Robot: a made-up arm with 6 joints. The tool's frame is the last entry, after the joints.
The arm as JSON. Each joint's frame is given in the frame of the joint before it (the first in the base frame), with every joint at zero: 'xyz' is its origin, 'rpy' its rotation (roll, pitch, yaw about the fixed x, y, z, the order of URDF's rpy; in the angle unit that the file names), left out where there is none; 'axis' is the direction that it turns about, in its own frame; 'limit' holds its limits. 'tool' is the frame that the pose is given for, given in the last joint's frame.
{
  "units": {
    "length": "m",
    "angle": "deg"
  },
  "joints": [
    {
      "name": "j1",
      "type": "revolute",
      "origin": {
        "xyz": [
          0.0,
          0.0,
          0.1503
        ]
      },
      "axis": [
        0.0,
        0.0,
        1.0
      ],
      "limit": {
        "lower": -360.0,
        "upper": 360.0
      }
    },
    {
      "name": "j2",
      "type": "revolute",
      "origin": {
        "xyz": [
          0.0,
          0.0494,
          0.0
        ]
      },
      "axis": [
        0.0,
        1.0,
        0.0
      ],
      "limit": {
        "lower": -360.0,
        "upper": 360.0
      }
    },
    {
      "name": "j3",
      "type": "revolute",
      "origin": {
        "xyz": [
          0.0,
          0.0,
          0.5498
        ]
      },
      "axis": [
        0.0,
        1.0,
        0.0
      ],
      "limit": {
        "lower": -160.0,
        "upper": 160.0
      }
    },
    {
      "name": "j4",
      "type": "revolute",
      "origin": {
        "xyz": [
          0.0,
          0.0,
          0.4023
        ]
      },
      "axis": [
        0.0,
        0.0,
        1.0
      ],
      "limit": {
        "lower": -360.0,
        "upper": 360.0
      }
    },
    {
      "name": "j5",
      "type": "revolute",
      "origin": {
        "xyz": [
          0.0,
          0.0,
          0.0
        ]
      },
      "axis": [
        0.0,
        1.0,
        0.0
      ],
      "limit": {
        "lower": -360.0,
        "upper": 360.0
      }
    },
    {
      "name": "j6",
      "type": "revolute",
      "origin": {
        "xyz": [
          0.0,
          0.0,
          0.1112
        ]
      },
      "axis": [
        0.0,
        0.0,
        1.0
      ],
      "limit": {
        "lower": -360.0,
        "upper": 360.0
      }
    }
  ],
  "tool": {
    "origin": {
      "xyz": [
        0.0,
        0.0,
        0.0
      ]
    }
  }
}
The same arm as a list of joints. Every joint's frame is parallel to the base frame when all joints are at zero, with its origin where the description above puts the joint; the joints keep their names.
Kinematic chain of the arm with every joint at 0, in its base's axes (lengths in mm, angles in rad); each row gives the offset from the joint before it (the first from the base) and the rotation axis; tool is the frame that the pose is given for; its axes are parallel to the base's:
j1: xyz 0.0 0.0 150.3 axis +z
j2: xyz 0.0 49.4 0.0 axis +y
j3: xyz 0.0 0.0 549.8 axis +y
j4: xyz 0.0 0.0 402.3 axis +z
j5: xyz 0.0 0.0 0.0 axis +y
j6: xyz 0.0 0.0 111.2 axis +z
tool: xyz 0.0 0.0 0.0
Joint limits (rad, base to tool): -6.2832..6.2832 -6.2832..6.2832 -2.7925..2.7925 -6.2832..6.2832 -6.2832..6.2832 -6.2832..6.2832

